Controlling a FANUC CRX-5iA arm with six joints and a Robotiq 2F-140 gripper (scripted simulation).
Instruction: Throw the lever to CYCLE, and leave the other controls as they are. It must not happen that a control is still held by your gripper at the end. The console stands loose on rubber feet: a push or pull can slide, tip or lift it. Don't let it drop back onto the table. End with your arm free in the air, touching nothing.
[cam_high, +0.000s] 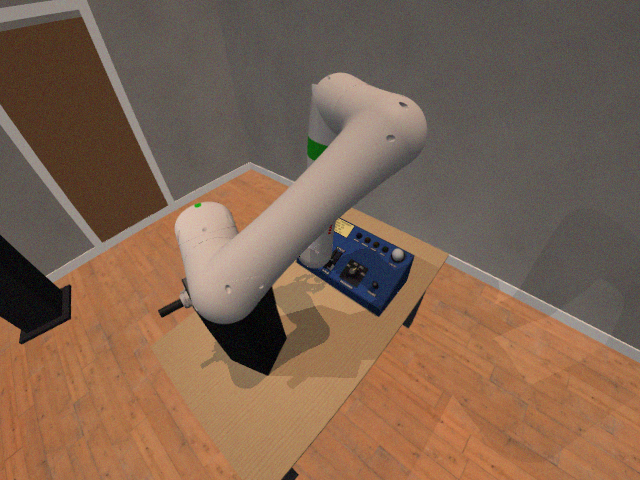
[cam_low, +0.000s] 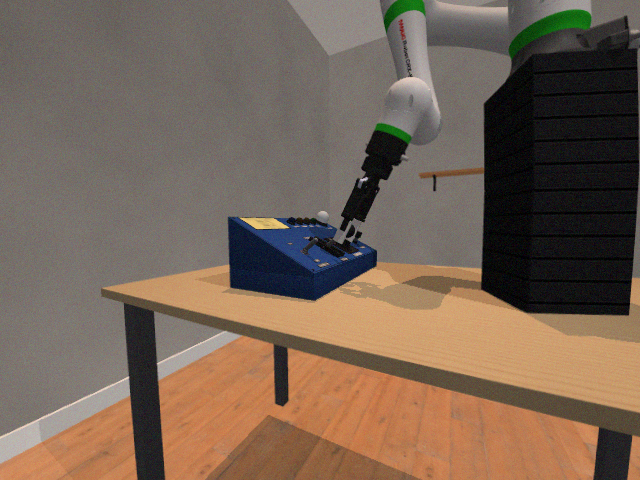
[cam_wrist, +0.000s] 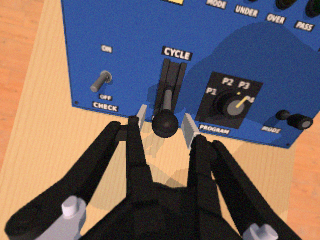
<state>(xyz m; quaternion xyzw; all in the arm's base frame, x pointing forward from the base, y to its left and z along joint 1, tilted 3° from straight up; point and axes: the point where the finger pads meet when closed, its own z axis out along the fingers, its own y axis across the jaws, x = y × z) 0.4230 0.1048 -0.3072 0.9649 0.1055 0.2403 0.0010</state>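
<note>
Now: hand 3 cm short of the black lever, 2 cm above it and 1 cm to the right of it. Round my hand: rotary program selector 11 cm to the right, 9 cm ahead, 3 cm below; blue console 10 cm ahead, 5 cm below, 4 cm to the right; small toggle 13 cm to the left, 3 cm below, 3 cm ahead.
</note>
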